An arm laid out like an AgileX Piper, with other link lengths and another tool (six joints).
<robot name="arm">
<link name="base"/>
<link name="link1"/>
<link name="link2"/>
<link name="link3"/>
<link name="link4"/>
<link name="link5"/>
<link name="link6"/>
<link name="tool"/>
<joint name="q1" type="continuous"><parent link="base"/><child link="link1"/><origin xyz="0 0 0.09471"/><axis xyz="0 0 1"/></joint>
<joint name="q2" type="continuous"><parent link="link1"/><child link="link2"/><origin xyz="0 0 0" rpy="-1.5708 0 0"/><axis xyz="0 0 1"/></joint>
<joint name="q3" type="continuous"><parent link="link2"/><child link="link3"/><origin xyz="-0.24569 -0.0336 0"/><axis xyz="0 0 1"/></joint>
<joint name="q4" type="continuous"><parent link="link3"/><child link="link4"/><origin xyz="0.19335 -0.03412 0" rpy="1.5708 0 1.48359"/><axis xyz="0 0 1"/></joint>
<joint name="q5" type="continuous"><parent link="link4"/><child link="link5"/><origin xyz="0 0 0" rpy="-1.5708 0 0"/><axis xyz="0 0 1"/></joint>
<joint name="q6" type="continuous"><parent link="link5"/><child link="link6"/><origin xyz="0 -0.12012 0" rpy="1.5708 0 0"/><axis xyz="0 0 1"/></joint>
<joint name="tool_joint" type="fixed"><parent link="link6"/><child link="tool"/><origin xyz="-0.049 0.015 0.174" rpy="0 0.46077 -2.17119"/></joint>
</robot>
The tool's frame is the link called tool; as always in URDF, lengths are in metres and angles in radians. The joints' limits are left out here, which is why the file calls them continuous.
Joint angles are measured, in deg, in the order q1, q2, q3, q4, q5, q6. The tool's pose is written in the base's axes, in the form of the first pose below.
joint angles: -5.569, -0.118, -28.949, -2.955, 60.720, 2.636
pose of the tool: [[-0.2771 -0.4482 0.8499 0.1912], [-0.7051 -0.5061 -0.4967 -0.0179], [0.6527 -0.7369 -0.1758 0.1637], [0 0 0 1]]
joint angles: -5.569, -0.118, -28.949, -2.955, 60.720, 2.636
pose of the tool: [[-0.2771 -0.4482 0.8499 0.1912], [-0.7051 -0.5061 -0.4967 -0.0179], [0.6527 -0.7369 -0.1758 0.1637], [0 0 0 1]]
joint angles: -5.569, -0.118, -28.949, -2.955, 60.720, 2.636
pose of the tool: [[-0.2771 -0.4482 0.8499 0.1912], [-0.7051 -0.5061 -0.4967 -0.0179], [0.6527 -0.7369 -0.1758 0.1637], [0 0 0 1]]
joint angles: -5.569, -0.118, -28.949, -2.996, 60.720, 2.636
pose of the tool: [[-0.2773 -0.4484 0.8497 0.1911], [-0.7046 -0.5063 -0.4972 -0.0181], [0.6532 -0.7366 -0.1755 0.1637], [0 0 0 1]]
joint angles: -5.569, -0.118, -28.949, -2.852, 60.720, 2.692
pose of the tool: [[-0.2769 -0.4477 0.8502 0.1912], [-0.7068 -0.5046 -0.4958 -0.0175], [0.6510 -0.7382 -0.1767 0.1637], [0 0 0 1]]
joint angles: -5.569, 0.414, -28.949, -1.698, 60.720, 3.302
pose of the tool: [[-0.2682 -0.4492 0.8522 0.1922], [-0.7258 -0.4874 -0.4854 -0.0135], [0.6334 -0.7488 -0.1953 0.1621], [0 0 0 1]]
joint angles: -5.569, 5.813, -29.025, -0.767, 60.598, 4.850
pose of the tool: [[-0.2179 -0.5153 0.8288 0.1983], [-0.7535 -0.4510 -0.4785 -0.0116], [0.6204 -0.7287 -0.2900 0.1452], [0 0 0 1]]
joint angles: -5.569, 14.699, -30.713, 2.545, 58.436, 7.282
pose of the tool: [[-0.1715 -0.5735 0.8011 0.2122], [-0.8099 -0.3808 -0.4460 -0.0020], [0.5609 -0.7253 -0.3992 0.1376], [0 0 0 1]]
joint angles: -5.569, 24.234, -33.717, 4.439, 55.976, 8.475
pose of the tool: [[-0.1396 -0.6236 0.7692 0.2297], [-0.8390 -0.3380 -0.4263 0.0020], [0.5258 -0.7049 -0.4760 0.1360], [0 0 0 1]]
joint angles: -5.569, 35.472, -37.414, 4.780, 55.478, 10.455
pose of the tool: [[-0.0972 -0.7129 0.6945 0.2454], [-0.8581 -0.2935 -0.4214 -0.0002], [0.5042 -0.6369 -0.5832 0.1198], [0 0 0 1]]
